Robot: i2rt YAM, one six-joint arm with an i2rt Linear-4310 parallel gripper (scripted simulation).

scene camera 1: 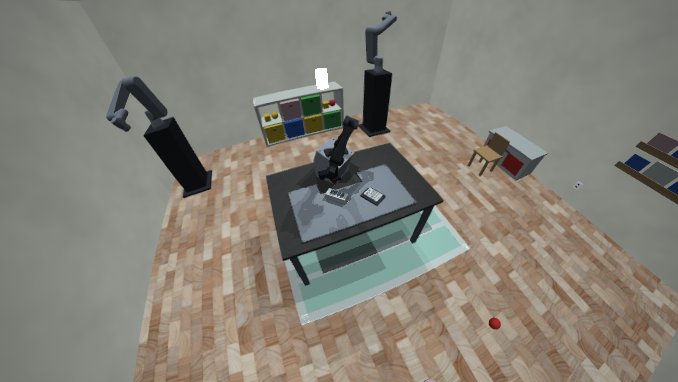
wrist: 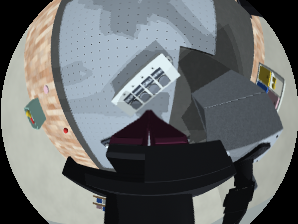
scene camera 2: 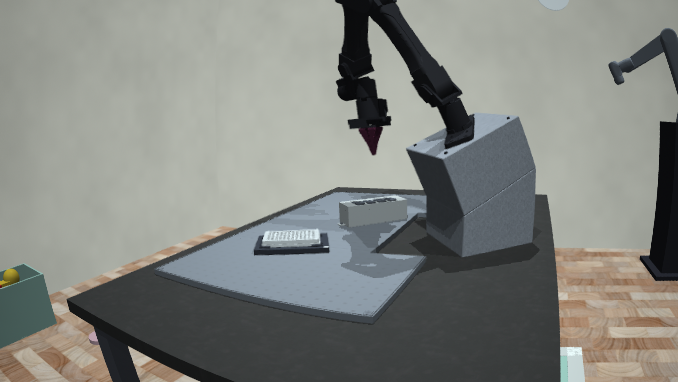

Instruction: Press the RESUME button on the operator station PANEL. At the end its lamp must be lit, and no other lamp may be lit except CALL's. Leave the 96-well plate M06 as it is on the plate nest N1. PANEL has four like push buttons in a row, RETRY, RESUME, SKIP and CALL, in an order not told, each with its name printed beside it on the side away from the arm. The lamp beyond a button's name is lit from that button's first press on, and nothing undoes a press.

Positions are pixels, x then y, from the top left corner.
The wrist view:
gripper: 149,114
operator panel: 155,67
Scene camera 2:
gripper: 374,155
white 96-well plate M06: 295,238
